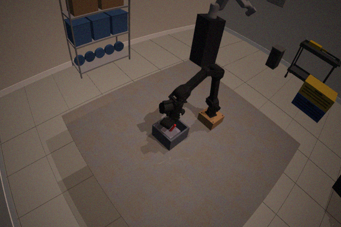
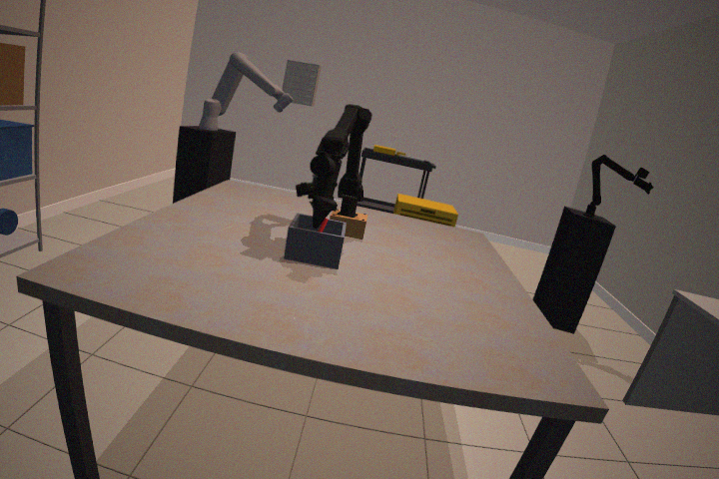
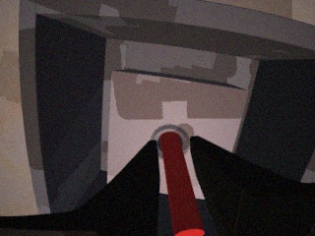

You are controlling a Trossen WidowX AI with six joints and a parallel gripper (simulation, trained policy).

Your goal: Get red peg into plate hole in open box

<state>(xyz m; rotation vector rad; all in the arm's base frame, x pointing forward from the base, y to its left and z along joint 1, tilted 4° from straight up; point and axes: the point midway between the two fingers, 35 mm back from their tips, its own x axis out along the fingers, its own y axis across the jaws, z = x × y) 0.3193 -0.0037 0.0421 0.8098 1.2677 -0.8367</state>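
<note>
Now: the red peg 1 cm to the left of my gripper tip and 1 cm below it. The rest, counted from my gripper tip: dark grey box: 6 cm below, 1 cm to the left; then pale plate: 4 cm below, 1 cm to the left.
</note>
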